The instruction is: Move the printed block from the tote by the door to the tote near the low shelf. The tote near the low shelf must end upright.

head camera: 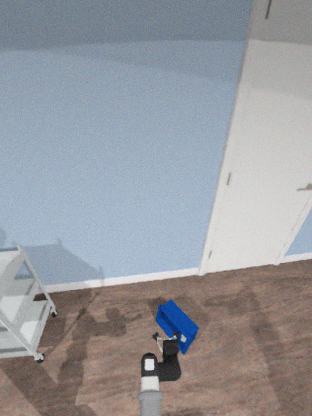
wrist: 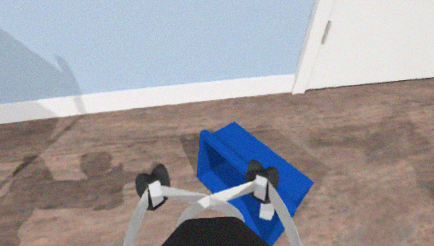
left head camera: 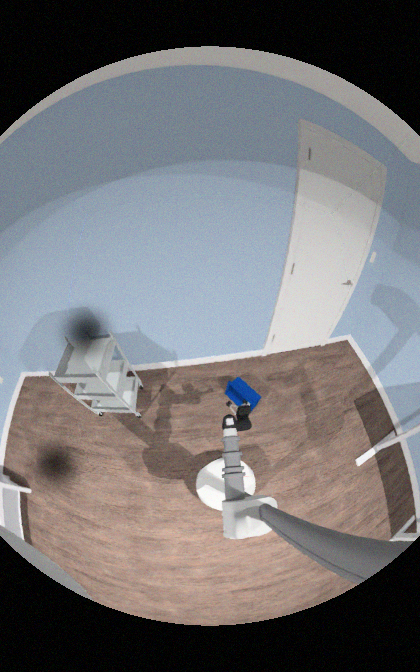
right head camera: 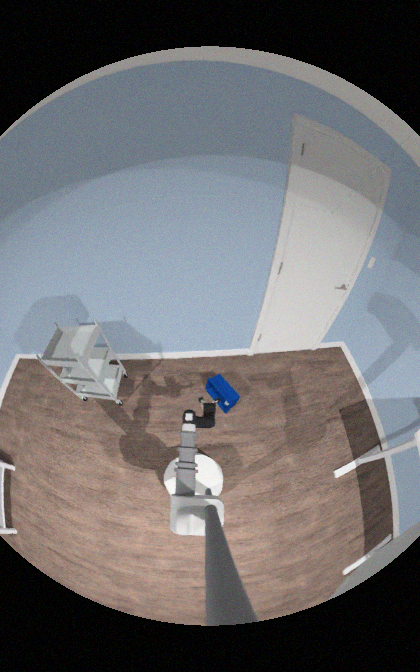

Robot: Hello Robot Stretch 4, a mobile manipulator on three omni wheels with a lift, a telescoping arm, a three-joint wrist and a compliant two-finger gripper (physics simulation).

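Observation:
The blue tote by the door appears to lie on its side on the floor, its opening facing toward the robot and left. The small whitish block is inside, near the tote's near right end; its print cannot be made out. My gripper is open, with nothing between its fingers. It is above and on the near left side of the tote; in the wrist view the right fingertip overlaps the tote, just above the block. The tote near the low shelf does not show.
A white shelved cart stands left by the blue wall. The white door is behind the tote to the right. A white bar extends in at the right.

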